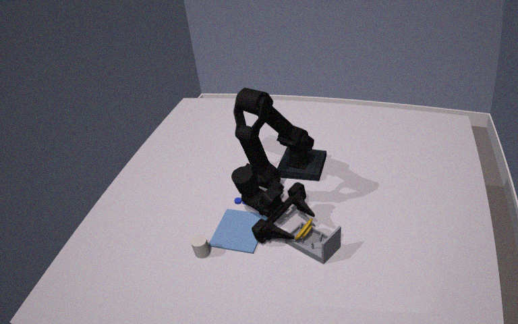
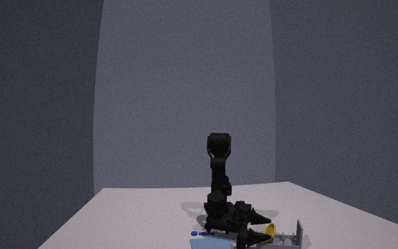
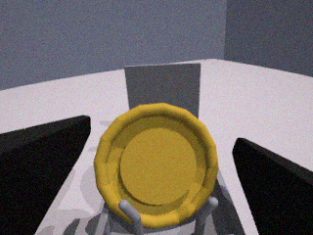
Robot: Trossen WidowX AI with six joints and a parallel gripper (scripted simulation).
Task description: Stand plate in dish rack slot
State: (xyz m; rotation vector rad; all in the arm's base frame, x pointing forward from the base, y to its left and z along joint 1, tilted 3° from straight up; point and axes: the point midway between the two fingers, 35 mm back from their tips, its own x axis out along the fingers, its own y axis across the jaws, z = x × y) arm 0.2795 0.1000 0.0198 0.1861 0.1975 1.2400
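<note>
Now: the yellow plate 20 mm below my gripper tip. Also, from my gripper tip: light blue mat (20 mm ahead, 190 mm to the right, 50 mm below); then blue spoon (90 mm behind, 230 mm to the right, 50 mm below); then grey dish rack (10 mm ahead, 20 mm to the left, 30 mm below).
</note>
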